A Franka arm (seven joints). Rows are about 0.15 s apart.
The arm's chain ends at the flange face. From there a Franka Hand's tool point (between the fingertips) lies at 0.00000 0.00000 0.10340 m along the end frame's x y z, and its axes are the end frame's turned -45 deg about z.
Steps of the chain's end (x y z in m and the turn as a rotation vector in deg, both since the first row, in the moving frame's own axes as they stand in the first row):
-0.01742, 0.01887, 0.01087, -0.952, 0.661, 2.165
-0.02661, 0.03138, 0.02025, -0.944, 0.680, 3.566
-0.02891, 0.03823, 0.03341, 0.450, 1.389, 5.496
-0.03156, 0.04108, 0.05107, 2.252, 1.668, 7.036
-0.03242, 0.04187, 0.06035, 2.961, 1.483, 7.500
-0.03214, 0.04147, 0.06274, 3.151, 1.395, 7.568
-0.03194, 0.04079, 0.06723, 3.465, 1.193, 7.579
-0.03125, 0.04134, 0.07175, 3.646, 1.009, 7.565
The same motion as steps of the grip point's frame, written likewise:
-0.02607, 0.00308, 0.01085, -1.141, -0.206, 2.165
-0.04141, 0.00543, 0.02023, -1.148, -0.187, 3.566
-0.04519, 0.00790, 0.03338, -0.664, 1.300, 5.496
-0.04633, 0.00630, 0.05095, 0.413, 2.772, 7.036
-0.04676, 0.00517, 0.06018, 1.045, 3.142, 7.500
-0.04612, 0.00475, 0.06255, 1.242, 3.215, 7.568
-0.04531, 0.00376, 0.06702, 1.607, 3.294, 7.579
-0.04519, 0.00417, 0.07153, 1.865, 3.292, 7.565

